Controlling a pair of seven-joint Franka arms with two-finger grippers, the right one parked.
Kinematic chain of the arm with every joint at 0, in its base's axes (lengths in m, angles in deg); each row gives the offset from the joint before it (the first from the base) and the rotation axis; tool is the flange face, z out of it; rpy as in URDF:
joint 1: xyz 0 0 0.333 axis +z
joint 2: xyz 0 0 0 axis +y
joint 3: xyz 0 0 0.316 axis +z
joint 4: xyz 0.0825 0 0 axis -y
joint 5: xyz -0.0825 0 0.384 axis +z
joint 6: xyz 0 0 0 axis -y
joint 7: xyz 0.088 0 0 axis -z
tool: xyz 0 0 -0.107 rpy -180 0 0
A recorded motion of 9 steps. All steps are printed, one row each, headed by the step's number.
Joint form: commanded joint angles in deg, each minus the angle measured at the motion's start. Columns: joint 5, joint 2, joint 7, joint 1, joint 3, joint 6, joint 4.
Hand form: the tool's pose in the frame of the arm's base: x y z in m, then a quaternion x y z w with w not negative. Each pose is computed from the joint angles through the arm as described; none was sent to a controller.
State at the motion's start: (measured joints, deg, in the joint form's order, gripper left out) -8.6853 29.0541 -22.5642 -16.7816 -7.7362 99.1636 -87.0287
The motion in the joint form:
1: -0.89 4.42 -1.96 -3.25 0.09 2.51 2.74
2: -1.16 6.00 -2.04 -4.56 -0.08 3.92 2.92
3: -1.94 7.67 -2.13 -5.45 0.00 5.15 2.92
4: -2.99 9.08 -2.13 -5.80 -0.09 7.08 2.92
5: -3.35 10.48 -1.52 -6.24 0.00 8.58 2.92
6: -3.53 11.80 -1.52 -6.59 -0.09 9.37 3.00
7: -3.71 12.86 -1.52 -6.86 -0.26 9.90 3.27
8: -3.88 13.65 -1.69 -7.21 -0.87 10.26 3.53
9: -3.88 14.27 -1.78 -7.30 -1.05 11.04 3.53
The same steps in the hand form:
1: 0.5994 -0.3148 0.3230 0.98368 0.00665 -0.17430 0.04414
2: 0.5943 -0.3313 0.3073 0.98326 -0.00165 -0.17643 0.04545
3: 0.5907 -0.3413 0.2889 0.98188 -0.00249 -0.18318 0.04838
4: 0.5906 -0.3478 0.2744 0.98132 0.00104 -0.18347 0.05790
5: 0.5899 -0.3523 0.2592 0.98106 -0.00271 -0.18379 0.06103
6: 0.5876 -0.3568 0.2450 0.98019 -0.00331 -0.18847 0.06076
7: 0.5857 -0.3613 0.2350 0.97947 -0.00444 -0.19187 0.06166
8: 0.5809 -0.3705 0.2286 0.97850 -0.00844 -0.19586 0.06411
9: 0.5800 -0.3730 0.2221 0.97855 -0.00803 -0.19526 0.06522

